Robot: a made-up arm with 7 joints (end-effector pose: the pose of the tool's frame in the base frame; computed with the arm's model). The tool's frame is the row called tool.
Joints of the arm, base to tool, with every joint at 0 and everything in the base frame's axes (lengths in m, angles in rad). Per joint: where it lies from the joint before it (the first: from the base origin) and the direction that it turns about. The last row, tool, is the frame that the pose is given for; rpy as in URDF.
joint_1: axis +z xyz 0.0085 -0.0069 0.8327
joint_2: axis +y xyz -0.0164 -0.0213 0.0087
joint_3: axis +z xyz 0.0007 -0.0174 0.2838
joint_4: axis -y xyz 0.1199 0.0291 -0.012
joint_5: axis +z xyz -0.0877 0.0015 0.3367
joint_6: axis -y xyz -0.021 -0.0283 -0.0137
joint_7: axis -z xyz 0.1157 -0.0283 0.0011
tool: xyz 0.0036 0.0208 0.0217 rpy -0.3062 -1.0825 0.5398
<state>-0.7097 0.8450 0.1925 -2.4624 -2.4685 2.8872 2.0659</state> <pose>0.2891 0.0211 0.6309 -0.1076 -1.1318 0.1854</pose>
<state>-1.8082 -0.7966 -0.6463 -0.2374 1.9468 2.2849 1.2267</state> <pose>-0.1204 0.4338 1.4087 -0.1555 2.8018 0.2707</pose>
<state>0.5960 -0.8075 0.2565 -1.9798 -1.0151 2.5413 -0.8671</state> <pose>-0.0202 0.2161 1.3943 0.6503 1.4460 -2.4664</pose>
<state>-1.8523 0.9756 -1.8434 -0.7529 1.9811 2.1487 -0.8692</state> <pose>-0.4755 -0.2579 1.2780 -2.1738 -0.8185 -0.3921</pose>
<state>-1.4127 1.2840 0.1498 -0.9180 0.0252 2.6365 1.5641</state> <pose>0.0903 -0.7201 0.7748 -1.3531 -0.7030 -2.5167</pose>
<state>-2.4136 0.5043 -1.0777 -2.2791 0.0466 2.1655 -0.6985</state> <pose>-0.5427 0.2006 0.8568 -0.7370 -0.1160 -2.4082</pose>
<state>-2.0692 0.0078 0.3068 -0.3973 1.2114 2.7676 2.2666</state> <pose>-0.1888 -0.1380 1.4613 -0.9738 1.3599 1.6140</pose>
